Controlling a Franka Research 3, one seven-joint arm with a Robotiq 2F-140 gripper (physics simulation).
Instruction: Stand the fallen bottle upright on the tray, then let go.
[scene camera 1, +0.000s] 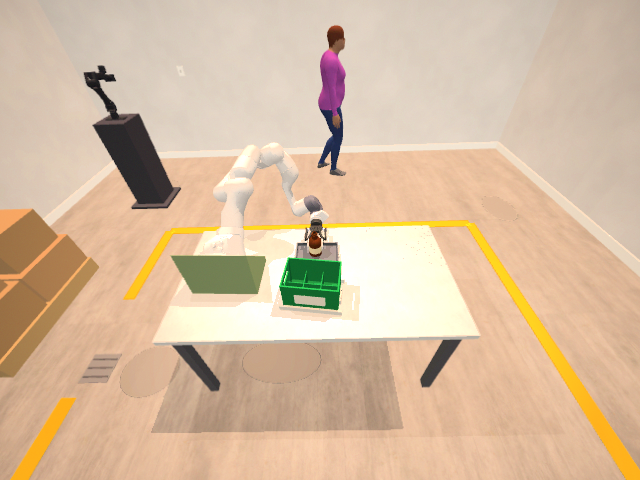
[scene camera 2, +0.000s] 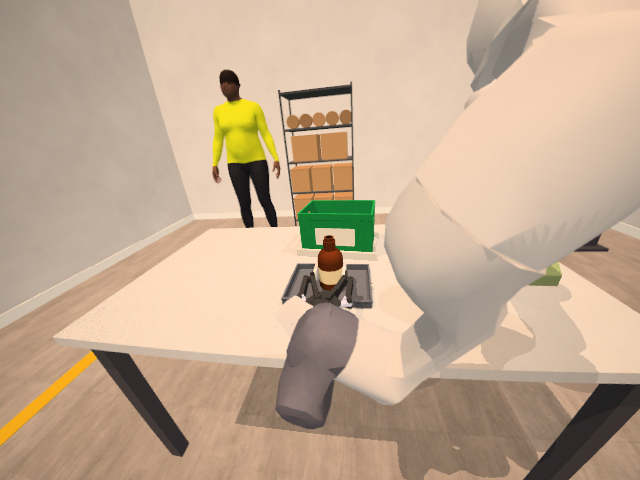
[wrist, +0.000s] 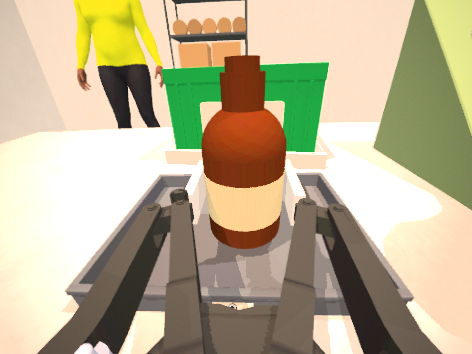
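Observation:
The brown bottle (scene camera 1: 315, 244) (scene camera 2: 329, 260) (wrist: 244, 155) with a cream label stands roughly upright, neck up, over the grey tray (scene camera 1: 333, 251) (scene camera 2: 363, 276) (wrist: 240, 275). My gripper (scene camera 1: 315, 239) (scene camera 2: 329, 279) (wrist: 244, 171) reaches in low from the robot's side and is shut on the bottle, with the light finger pads at its left and right sides around the label. The bottle's base shows above the tray floor in the wrist view, with shadow around it. Whether the base touches the tray cannot be told for certain.
A green divided crate (scene camera 1: 333, 298) (scene camera 2: 366, 235) (wrist: 186, 117) stands on a pale base just beyond the tray. A green panel (scene camera 1: 222, 274) (scene camera 2: 550, 275) (wrist: 425, 120) stands to one side on the white table (scene camera 1: 403, 304) (scene camera 2: 170, 310). People stand away from the table.

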